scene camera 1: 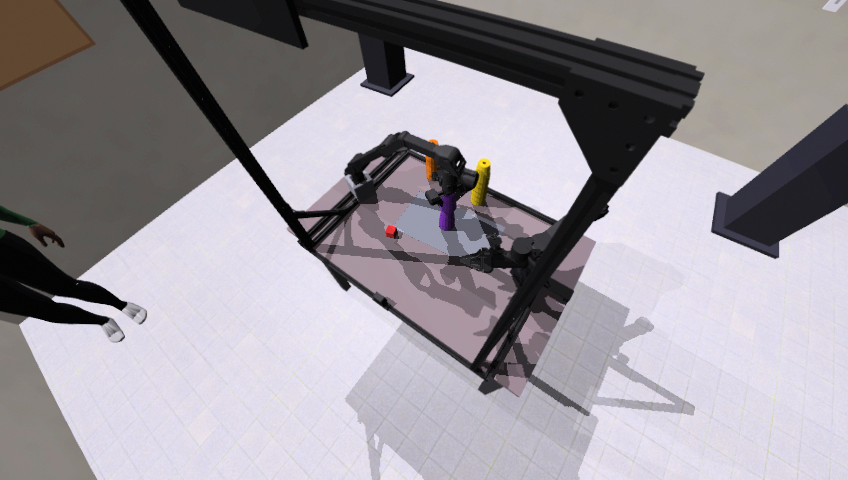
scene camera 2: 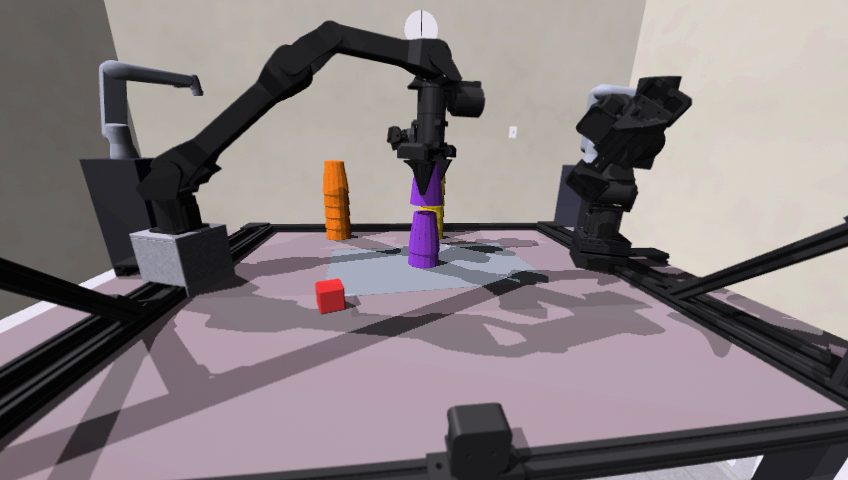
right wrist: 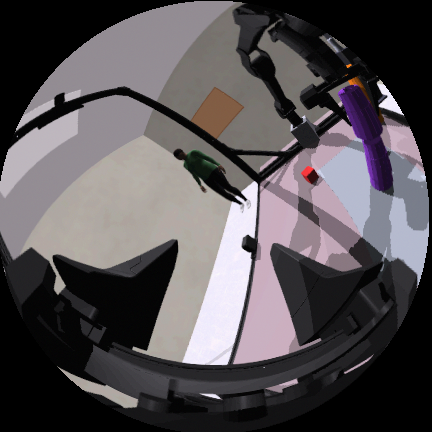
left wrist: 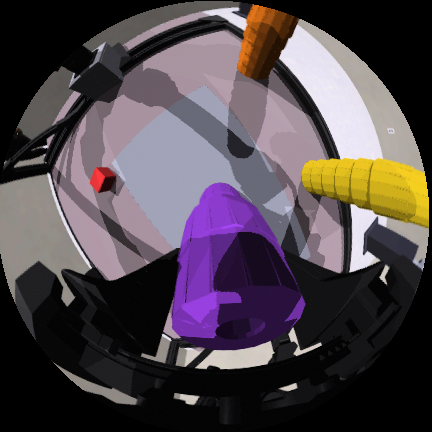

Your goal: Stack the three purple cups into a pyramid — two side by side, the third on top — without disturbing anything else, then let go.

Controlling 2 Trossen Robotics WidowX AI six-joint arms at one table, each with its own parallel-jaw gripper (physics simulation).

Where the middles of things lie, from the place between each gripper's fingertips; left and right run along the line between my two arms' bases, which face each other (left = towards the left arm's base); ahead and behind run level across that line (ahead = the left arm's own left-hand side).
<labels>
Right now my right hand is 24 cm short of the blue-grey mat (scene camera 2: 371,271), 18 cm to the right of it and 26 cm above it. From my right hand the other things lie so: red cube (scene camera 2: 330,294) 8 cm ahead, 38 cm to the left, 24 cm below.
Now: the blue-grey mat 10 mm behind my left hand, 10 mm to the right of it and 160 mm below it. Round my left hand: red cube (170 mm behind, 190 mm to the left, 140 mm below).
</labels>
